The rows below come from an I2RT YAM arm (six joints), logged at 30 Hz.
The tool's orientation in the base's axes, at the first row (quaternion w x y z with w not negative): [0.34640 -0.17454 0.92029 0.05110]
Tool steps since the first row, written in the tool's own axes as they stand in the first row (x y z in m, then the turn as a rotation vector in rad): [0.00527 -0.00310 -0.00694 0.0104 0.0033 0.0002]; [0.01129 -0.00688 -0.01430 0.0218 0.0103 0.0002]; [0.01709 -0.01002 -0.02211 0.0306 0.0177 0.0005]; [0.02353 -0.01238 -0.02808 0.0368 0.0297 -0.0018]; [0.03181 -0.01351 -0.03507 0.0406 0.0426 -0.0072]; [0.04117 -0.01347 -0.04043 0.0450 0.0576 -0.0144]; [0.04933 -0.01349 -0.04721 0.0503 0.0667 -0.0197]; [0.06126 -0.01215 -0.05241 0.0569 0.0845 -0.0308]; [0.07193 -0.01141 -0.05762 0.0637 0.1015 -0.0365]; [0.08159 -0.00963 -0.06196 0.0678 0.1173 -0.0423]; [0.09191 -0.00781 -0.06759 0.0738 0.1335 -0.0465]
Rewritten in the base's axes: [-0.00688 -0.00589 0.00187 -0.0083 0.0002 -0.0071]; [-0.01430 -0.01273 0.00358 -0.0188 0.0034 -0.0147]; [-0.02208 -0.01900 0.00576 -0.0274 0.0079 -0.0209]; [-0.02944 -0.02432 0.00611 -0.0374 0.0168 -0.0236]; [-0.03915 -0.02925 0.00598 -0.0480 0.0266 -0.0223]; [-0.04903 -0.03304 0.00389 -0.0609 0.0378 -0.0202]; [-0.05893 -0.03685 0.00366 -0.0712 0.0437 -0.0199]; [-0.07097 -0.04012 -0.00027 -0.0890 0.0560 -0.0163]; [-0.08193 -0.04360 -0.00335 -0.1034 0.0687 -0.0169]; [-0.09200 -0.04564 -0.00645 -0.1154 0.0811 -0.0157]; [-0.10336 -0.04810 -0.00901 -0.1280 0.0936 -0.0169]
